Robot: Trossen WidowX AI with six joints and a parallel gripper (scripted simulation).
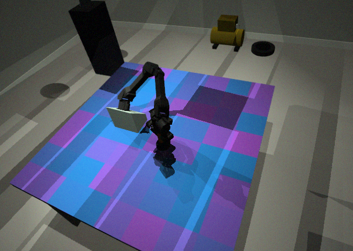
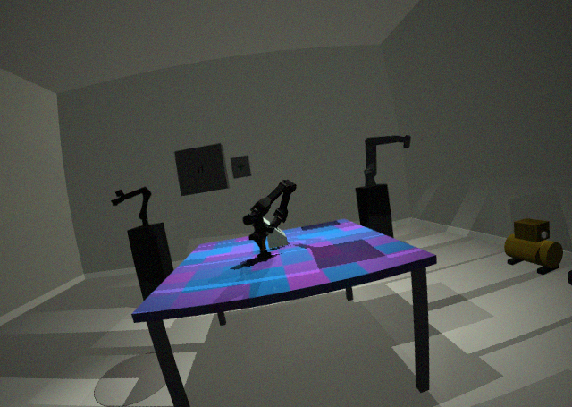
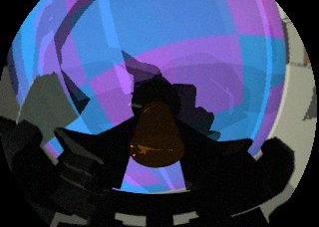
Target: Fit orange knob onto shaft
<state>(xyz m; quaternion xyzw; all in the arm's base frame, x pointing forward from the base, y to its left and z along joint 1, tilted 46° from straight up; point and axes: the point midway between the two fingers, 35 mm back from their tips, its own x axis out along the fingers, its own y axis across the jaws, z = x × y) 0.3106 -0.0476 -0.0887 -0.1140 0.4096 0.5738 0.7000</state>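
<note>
My gripper tip is now 30 mm above the round dark pedestal. From my gripper tip the other things lie so: orange knob (30 mm above).
</note>
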